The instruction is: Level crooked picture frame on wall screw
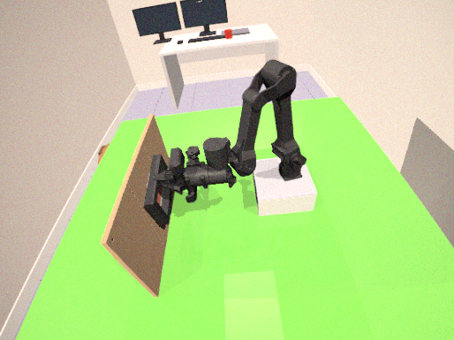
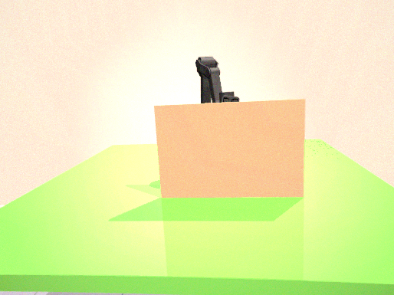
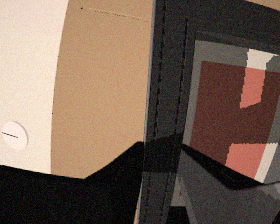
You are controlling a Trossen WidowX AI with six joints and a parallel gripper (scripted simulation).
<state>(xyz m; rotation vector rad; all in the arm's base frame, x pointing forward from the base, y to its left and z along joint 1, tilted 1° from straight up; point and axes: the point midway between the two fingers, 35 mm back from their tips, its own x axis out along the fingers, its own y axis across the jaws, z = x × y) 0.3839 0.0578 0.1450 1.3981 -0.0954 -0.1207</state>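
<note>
The picture frame is 5 cm below my gripper tip, 1 cm to the right of it and 1 cm ahead of it. Round my gripper tip: tan wall board: 8 cm below, 2 cm ahead.
</note>
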